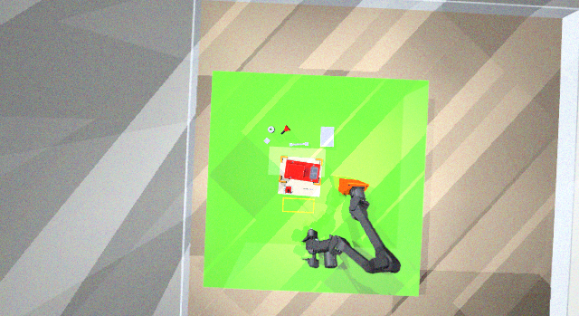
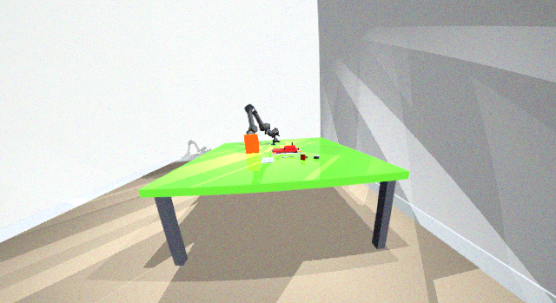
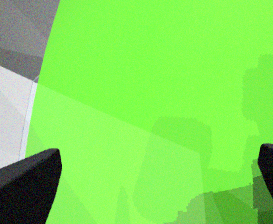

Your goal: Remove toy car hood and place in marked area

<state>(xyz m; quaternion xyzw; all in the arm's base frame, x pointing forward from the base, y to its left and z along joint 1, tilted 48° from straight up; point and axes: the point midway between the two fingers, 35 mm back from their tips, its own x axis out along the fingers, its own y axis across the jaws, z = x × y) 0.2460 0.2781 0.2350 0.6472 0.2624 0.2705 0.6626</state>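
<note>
Right now my gripper tip is 6 cm short of the red hood, 45 cm to the left of it and 1 cm above it. From my gripper tip the other things lie so: pale rectangular plate 12 cm behind, 66 cm to the right, 5 cm below; white rod 5 cm ahead, 61 cm to the right, 5 cm below; small white piece 24 cm ahead, 62 cm to the right, 5 cm below.
</note>
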